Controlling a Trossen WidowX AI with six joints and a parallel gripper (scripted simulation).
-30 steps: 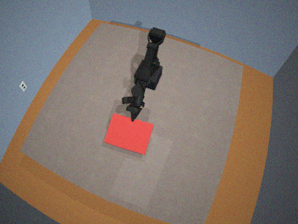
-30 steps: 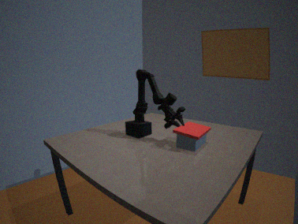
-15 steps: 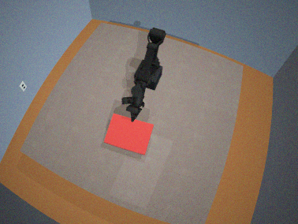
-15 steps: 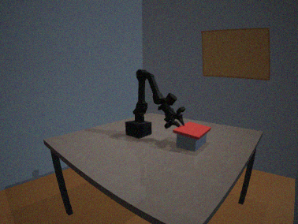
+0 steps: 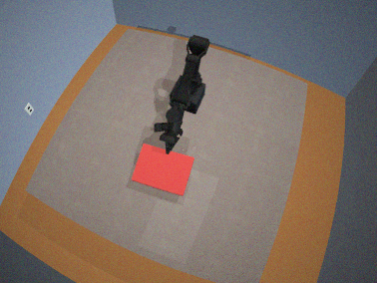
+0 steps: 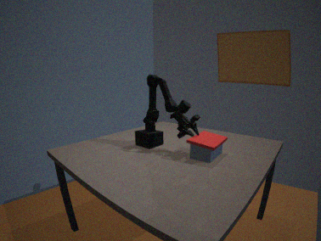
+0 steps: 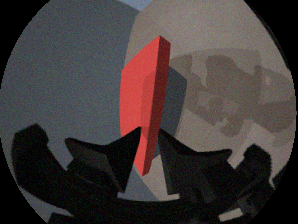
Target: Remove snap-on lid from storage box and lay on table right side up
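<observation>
Right now my gripper tip is 80 mm short of the red lid and 10 mm to the left of it. The rest, counted from my gripper tip: storage box 70 mm ahead, 10 mm to the right, 60 mm below.
</observation>
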